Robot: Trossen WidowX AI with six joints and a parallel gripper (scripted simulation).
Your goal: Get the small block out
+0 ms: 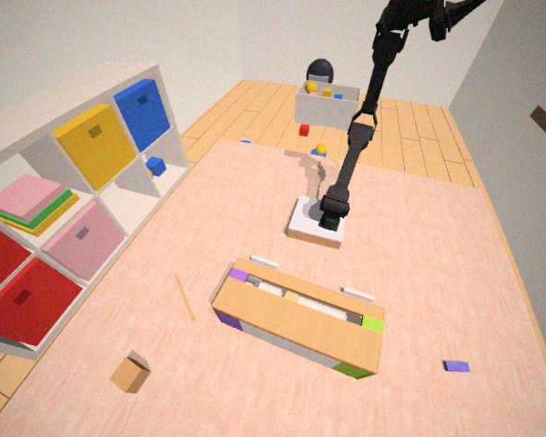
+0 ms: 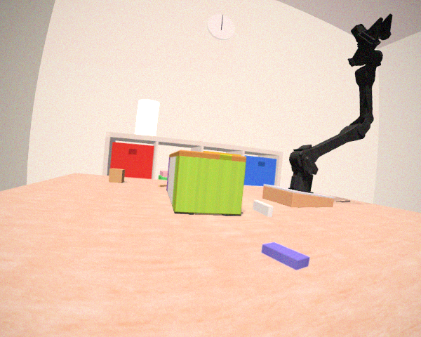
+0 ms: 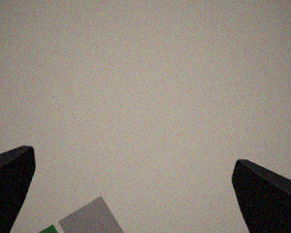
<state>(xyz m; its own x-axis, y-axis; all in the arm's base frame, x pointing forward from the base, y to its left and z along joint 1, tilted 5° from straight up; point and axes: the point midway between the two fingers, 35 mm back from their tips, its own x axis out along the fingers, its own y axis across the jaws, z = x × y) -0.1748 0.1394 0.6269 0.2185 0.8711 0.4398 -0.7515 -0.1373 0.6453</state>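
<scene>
Now: gripper tip 55 cm short of the tan block, 20 cm to the left of it and 58 cm above it. Round my gripper tip: thin stick (63 cm ahead, 50 cm to the right, 67 cm below); then box (53 cm ahead, 17 cm to the right, 61 cm below).
</scene>
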